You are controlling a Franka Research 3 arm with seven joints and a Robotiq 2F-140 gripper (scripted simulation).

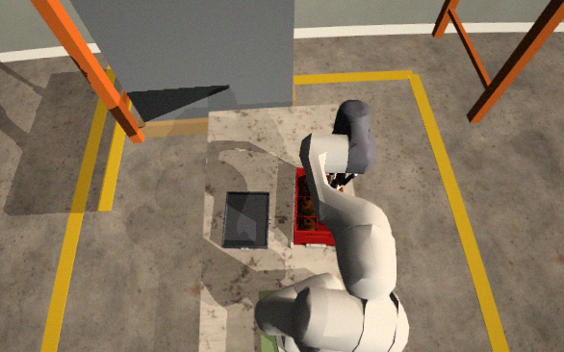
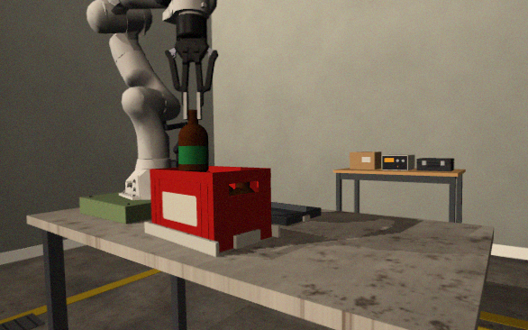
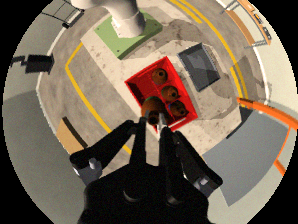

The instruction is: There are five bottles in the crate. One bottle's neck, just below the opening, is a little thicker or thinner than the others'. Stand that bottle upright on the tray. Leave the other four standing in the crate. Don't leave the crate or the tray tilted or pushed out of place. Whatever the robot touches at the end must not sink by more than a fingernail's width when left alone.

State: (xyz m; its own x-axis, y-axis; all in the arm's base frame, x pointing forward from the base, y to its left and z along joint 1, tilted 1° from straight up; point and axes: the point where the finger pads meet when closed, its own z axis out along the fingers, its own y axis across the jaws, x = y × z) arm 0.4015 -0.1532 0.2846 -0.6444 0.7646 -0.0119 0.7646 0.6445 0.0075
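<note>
The brown bottle lies 9 cm below my hand. From my hand the other things lie so: dark tray 34 cm to the left, 32 cm below, 1 cm behind; red crate 25 cm below, 4 cm to the left.
</note>
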